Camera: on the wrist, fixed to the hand. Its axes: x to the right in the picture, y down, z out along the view.
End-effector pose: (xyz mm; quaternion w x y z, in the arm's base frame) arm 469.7 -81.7 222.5 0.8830 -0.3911 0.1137 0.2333
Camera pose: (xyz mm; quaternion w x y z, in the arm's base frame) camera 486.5 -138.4 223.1 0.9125 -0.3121 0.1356 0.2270
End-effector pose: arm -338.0 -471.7 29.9 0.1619 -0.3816 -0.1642 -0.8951
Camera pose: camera -378.9 -450.8 -7.3 0.1991 -0.3669 -0.2396 -0.8766
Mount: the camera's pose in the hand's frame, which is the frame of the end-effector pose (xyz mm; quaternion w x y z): -4.0 -42.0 -41.4 0.9962 0.0871 0.0000 0.0051
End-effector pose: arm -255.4 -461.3 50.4 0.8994 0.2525 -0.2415 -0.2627
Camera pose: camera -249.6 -476.2 -6.5 0.8753 0.3286 -0.2647 -0.2361
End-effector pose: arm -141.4 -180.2 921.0 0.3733 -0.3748 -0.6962 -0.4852
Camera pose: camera -170.3 -230.8 911.2 0.4070 -0.3444 -0.7339 -0.4208
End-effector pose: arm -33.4 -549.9 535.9 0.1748 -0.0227 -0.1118 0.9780
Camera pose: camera -12.0 -504.2 505.1 0.1711 -0.0080 -0.0261 0.9849
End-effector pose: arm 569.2 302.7 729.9 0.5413 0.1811 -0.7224 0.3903
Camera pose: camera 625.9 307.1 746.2 0.5215 0.2239 -0.6866 0.4545
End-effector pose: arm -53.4 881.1 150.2 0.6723 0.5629 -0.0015 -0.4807
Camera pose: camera -60.1 919.0 105.3 0.6232 0.6193 -0.0462 -0.4753
